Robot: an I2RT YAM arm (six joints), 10 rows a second.
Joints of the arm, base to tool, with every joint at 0 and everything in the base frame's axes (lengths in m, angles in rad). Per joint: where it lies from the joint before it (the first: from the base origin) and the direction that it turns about. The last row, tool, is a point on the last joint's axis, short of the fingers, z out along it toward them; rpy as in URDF.
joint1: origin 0 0 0.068 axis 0 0 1
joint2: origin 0.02 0.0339 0.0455 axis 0 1 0
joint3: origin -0.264 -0.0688 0 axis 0 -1 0
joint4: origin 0.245 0.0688 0.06 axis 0 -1 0
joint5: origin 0.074 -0.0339 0.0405 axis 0 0 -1
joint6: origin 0.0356 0 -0.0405 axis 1 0 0
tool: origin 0 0 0 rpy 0 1.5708 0
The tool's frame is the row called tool.
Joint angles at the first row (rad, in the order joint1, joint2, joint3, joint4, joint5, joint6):
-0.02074 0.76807 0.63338 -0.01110 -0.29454 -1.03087
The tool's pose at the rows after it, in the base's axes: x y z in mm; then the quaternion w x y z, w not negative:
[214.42, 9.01, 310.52, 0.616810, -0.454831, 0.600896, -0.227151]
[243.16, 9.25, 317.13, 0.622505, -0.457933, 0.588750, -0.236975]
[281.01, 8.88, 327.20, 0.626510, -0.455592, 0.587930, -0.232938]
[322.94, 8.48, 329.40, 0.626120, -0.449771, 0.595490, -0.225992]
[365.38, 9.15, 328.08, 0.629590, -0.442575, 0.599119, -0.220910]
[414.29, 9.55, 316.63, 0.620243, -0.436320, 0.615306, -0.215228]
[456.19, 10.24, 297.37, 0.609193, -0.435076, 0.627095, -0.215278]
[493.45, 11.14, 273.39, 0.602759, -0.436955, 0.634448, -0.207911]
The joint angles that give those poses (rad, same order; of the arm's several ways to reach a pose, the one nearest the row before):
-0.00690 0.89695 0.68090 0.07336 -0.29907 -1.04307
-0.00532 1.02876 0.74977 0.16077 -0.30065 -1.05996
-0.00684 1.19133 0.87392 0.20546 -0.30832 -1.04932
-0.00688 1.36162 1.00437 0.23764 -0.30531 -1.02938
-0.00382 1.52726 1.14078 0.27145 -0.30072 -1.00790
-0.00076 1.71740 1.30792 0.26541 -0.28079 -0.99100
0.00232 1.88621 1.45220 0.26231 -0.26083 -0.99092
0.00387 2.04582 1.59028 0.26079 -0.26227 -0.98636

